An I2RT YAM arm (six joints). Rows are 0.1 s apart.
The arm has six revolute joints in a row. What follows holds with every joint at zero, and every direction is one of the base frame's. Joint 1 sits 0.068 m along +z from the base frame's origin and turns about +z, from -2.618 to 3.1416 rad. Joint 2 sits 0.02 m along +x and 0.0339 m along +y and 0.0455 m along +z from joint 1 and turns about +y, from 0 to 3.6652 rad. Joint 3 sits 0.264 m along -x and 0.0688 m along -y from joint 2 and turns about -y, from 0 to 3.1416 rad. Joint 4 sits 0.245 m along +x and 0.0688 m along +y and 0.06 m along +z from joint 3 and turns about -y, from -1.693 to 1.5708 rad. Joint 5 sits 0.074 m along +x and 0.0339 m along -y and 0.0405 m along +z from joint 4 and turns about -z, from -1.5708 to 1.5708 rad. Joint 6 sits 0.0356 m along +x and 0.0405 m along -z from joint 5 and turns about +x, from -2.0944 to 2.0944 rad. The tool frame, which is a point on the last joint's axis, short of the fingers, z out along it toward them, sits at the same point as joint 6; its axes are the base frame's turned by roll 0, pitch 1.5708 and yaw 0 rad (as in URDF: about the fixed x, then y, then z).
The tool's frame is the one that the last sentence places.
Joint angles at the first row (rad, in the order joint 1, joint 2, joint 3, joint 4, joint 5, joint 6):
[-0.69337 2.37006 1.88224 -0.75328 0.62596 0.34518]
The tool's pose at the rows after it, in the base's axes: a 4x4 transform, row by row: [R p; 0 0 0 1], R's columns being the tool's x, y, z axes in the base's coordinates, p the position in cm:
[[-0.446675, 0.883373, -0.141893, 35.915], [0.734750, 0.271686, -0.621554, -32.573], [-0.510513, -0.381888, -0.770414, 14.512], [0, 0, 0, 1]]
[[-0.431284, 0.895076, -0.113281, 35.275], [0.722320, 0.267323, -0.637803, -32.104], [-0.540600, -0.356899, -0.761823, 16.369], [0, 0, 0, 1]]
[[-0.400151, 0.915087, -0.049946, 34.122], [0.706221, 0.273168, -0.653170, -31.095], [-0.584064, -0.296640, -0.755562, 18.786], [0, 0, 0, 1]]
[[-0.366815, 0.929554, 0.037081, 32.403], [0.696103, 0.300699, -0.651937, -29.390], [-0.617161, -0.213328, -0.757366, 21.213], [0, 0, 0, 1]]
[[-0.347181, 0.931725, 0.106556, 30.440], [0.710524, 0.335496, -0.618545, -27.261], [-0.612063, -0.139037, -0.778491, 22.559], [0, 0, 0, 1]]
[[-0.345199, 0.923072, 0.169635, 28.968], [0.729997, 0.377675, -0.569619, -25.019], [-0.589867, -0.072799, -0.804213, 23.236], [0, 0, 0, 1]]
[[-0.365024, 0.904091, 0.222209, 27.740], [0.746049, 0.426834, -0.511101, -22.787], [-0.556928, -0.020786, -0.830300, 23.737], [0, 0, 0, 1]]
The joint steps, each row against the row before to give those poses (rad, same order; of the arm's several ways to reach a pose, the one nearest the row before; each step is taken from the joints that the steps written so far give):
[-0.00153 -0.03064 -0.02909 0.02763 -0.02154 -0.00008]
[-0.00152 -0.06723 -0.04589 0.01994 -0.00767 -0.00303]
[-0.00152 -0.10885 -0.09043 0.04899 -0.03516 0.00001]
[-0.00002 -0.13797 -0.12262 0.05065 -0.06588 0.00304]
[0.00306 -0.12739 -0.12434 0.01396 -0.07667 0.01683]
[0.01375 -0.10291 -0.10127 -0.00457 -0.07670 0.01843]
[0.01994 -0.08908 -0.07975 -0.02451 -0.07213 0.00768]

